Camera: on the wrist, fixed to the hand. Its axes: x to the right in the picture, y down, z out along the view.
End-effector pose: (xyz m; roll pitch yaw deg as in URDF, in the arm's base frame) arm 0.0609 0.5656 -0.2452 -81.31 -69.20 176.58
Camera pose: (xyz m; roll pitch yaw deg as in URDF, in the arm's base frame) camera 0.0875 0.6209 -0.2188 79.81 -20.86 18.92
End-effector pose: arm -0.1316 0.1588 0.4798 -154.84 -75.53 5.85
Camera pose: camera -0.1898 0.1666 0.5115 99.22 -10.16 131.94
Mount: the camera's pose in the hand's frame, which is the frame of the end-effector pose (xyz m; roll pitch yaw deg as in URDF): 0.0164 -0.0393 -0.0514 -2.11 12.12 -88.48
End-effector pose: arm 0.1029 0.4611 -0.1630 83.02 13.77 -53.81
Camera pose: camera 0.1433 0.4842 -0.2109 -114.68 76.70 103.25
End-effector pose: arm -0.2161 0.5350 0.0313 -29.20 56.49 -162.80
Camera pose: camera -0.2218 0.5954 0.0034 -60.22 -8.07 122.37
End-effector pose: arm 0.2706 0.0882 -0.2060 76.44 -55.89 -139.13
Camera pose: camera 0.2588 0.0241 -0.2206 86.61 32.61 -140.83
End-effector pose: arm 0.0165 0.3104 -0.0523 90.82 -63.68 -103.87
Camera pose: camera 0.0569 0.2573 -0.0547 93.82 24.12 -89.67
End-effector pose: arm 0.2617 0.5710 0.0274 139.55 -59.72 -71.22
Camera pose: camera 0.3205 0.5947 0.0484 114.61 12.52 -6.88
